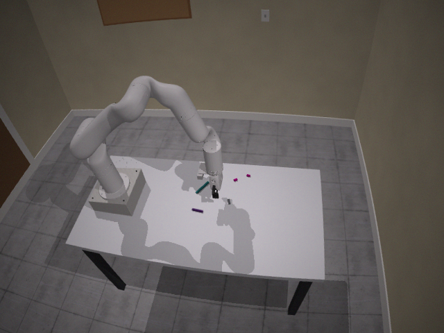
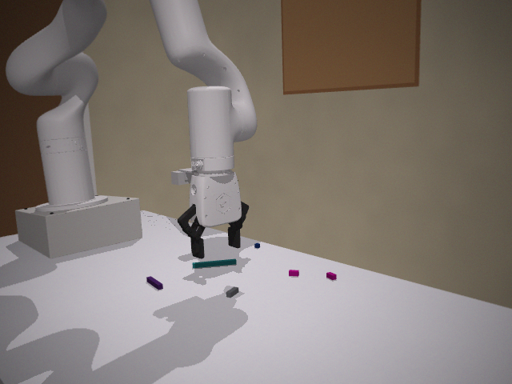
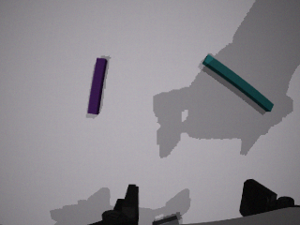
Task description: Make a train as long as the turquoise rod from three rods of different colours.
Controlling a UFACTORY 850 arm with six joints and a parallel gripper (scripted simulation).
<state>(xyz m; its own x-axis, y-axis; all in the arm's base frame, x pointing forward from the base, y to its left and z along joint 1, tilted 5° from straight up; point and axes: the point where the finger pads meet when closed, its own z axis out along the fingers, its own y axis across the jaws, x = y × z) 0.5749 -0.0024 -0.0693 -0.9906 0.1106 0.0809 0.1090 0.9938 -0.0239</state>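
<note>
Right now the blue rod is 11 cm behind my hand, 24 cm to the left of it and 7 cm below it. The rest, counted from my hand: purple rod 11 cm behind, 8 cm to the right, 7 cm below; then turquoise rod 9 cm behind, 8 cm to the left, 7 cm below; then grey rod 6 cm ahead, 2 cm to the right, 7 cm below.
</note>
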